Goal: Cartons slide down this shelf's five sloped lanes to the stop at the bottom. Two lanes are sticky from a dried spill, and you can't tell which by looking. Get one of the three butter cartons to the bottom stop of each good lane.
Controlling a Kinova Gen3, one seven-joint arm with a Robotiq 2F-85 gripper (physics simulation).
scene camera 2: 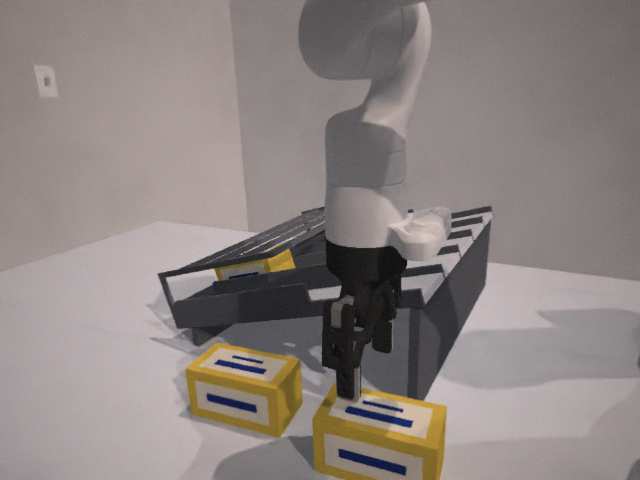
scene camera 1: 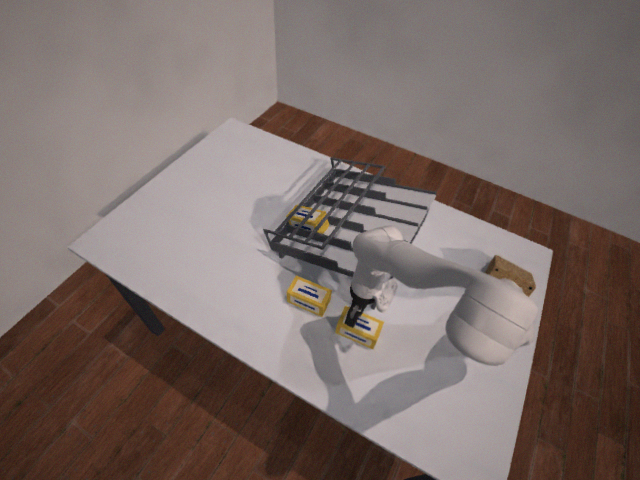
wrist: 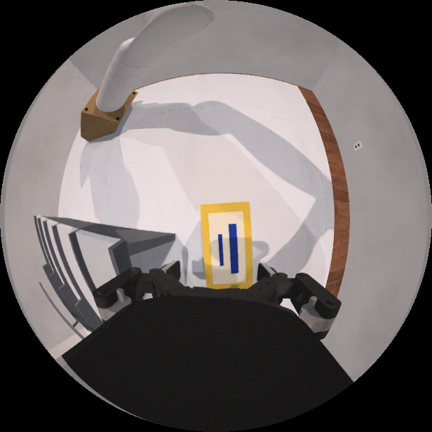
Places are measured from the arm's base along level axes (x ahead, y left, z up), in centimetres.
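Pixels of known places: gripper, between the fingertips: (scene camera 2: 367, 372) (scene camera 1: 358, 311).
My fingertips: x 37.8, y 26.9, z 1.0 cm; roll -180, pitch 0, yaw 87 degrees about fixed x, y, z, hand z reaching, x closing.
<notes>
Ahead of a thing's pixels: the offset from my fingertips to its top centre. Level surfaces: height alone.
One butter carton @(dz -3.3, dx -1.8, dy +1.1 cm) (scene camera 1: 357, 337) (scene camera 2: 379, 434) (wrist: 225, 210), yellow with a white and blue label, lies on the table beside the shelf. My gripper (scene camera 1: 353, 321) (scene camera 2: 365, 373) (wrist: 218, 271) is open and empty, pointing down over it, with the carton seen between the fingers in the wrist view. A second carton @(dz -3.3, dx +16.0, dy -1.3 cm) (scene camera 1: 309, 297) (scene camera 2: 242, 392) lies flat to its left. The third carton @(dz +3.3, dx +28.4, dy -24.3 cm) (scene camera 1: 308, 219) (scene camera 2: 281, 261) is under the bars at the low end of the shelf (scene camera 1: 310, 258) (scene camera 2: 248, 308) (wrist: 145, 240), seemingly in the second lane from the near side; contact with the stop is unclear.
The white table @(dz -9.8 cm) (scene camera 1: 180, 206) (scene camera 2: 77, 361) (wrist: 165, 170) carries everything. The shelf's tall end stands close behind my gripper, and thin bars cover its lower half. A brown block (scene camera 1: 509, 273) (wrist: 100, 125) stands at the arm's base. My arm hides part of the shelf.
</notes>
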